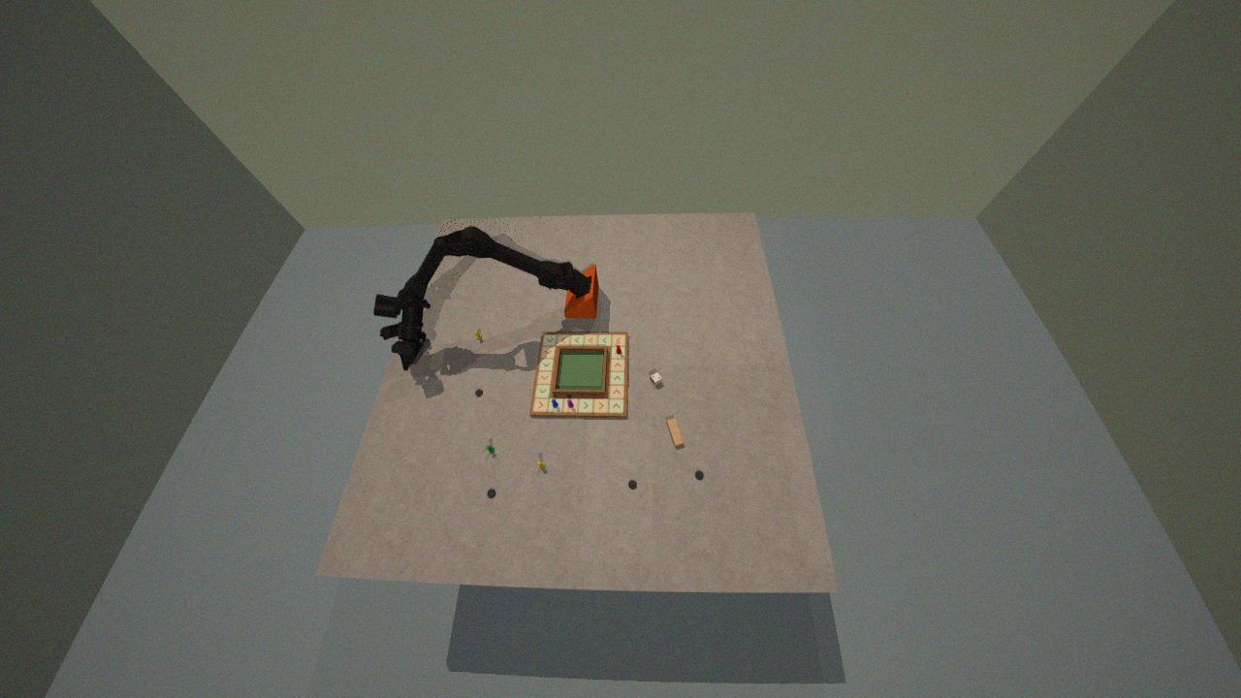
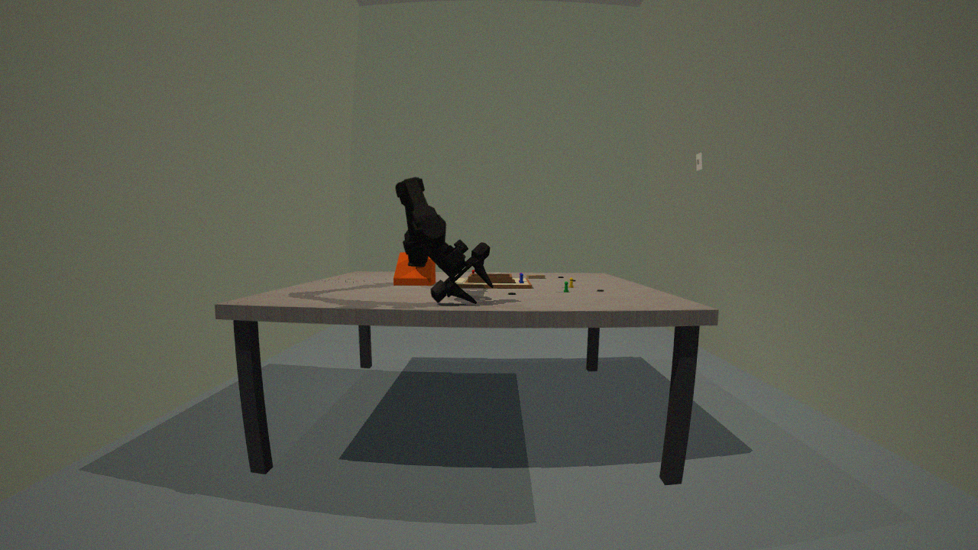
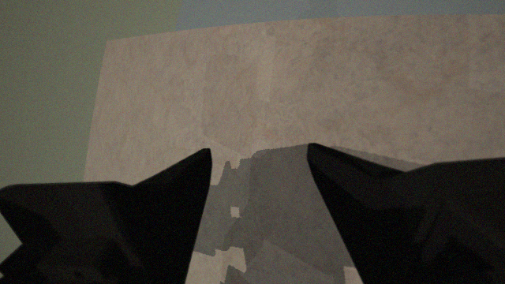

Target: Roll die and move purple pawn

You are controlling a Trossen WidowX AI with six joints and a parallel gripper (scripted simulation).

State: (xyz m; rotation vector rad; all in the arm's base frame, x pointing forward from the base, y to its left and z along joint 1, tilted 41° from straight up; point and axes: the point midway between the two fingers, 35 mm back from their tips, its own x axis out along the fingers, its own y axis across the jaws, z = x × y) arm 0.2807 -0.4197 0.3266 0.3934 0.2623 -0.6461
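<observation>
The green pawn lies 23 cm ahead of my gripper tip, 33 cm to the left of it and 1 cm below it. The rest, counted from my gripper tip: green tray 4 cm behind, 56 cm to the left, 2 cm below; blue pawn 8 cm ahead, 50 cm to the left; purple pawn 8 cm ahead, 54 cm to the left.
</observation>
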